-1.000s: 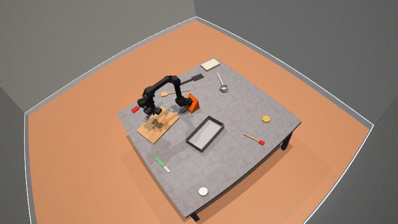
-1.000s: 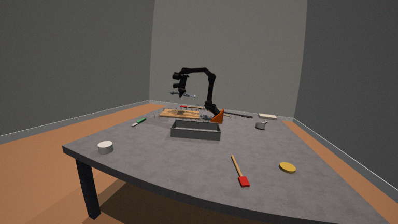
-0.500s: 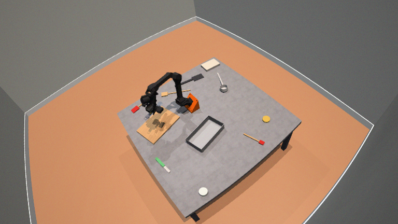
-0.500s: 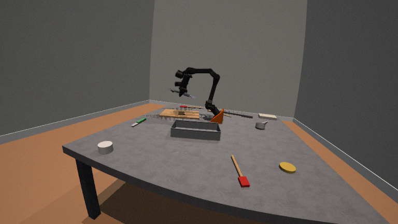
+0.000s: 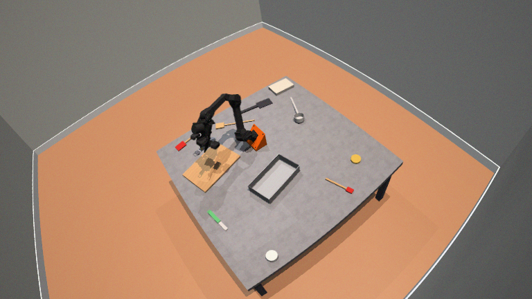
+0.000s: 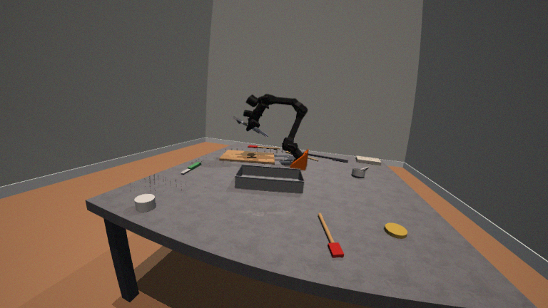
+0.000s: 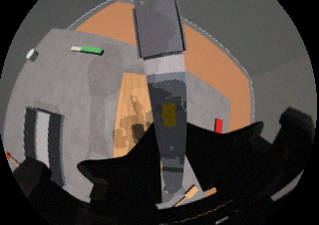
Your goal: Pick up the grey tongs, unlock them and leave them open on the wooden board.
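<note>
My gripper tip is 30 mm past the wooden board, 10 mm to the right of it and 190 mm above it. The rest, counted from my gripper tip: red-headed spatula: 360 mm behind, 40 mm to the right, 190 mm below; green-handled tool: 390 mm ahead, 140 mm to the right, 190 mm below; grey roasting tin: 330 mm ahead, 300 mm to the left, 170 mm below.
</note>
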